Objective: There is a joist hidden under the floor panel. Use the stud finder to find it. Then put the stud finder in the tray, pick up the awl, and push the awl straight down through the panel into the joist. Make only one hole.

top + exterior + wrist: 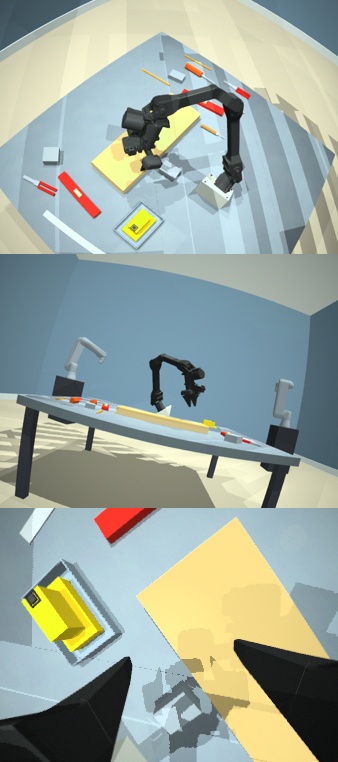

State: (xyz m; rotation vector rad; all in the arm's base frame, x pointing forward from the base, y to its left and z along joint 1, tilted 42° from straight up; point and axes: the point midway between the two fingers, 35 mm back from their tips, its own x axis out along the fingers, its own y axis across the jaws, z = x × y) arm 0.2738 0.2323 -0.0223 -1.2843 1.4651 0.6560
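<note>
My gripper tip is now 42 cm to the left of the awl, 12 cm above it and 8 cm past it. From my gripper tip the other things lie so: shallow grey tray 17 cm behind, 14 cm to the left, 12 cm below; square indicator 17 cm to the left, 17 cm behind, 7 cm below; yellow stud finder 17 cm behind, 16 cm to the left, 8 cm below.
</note>
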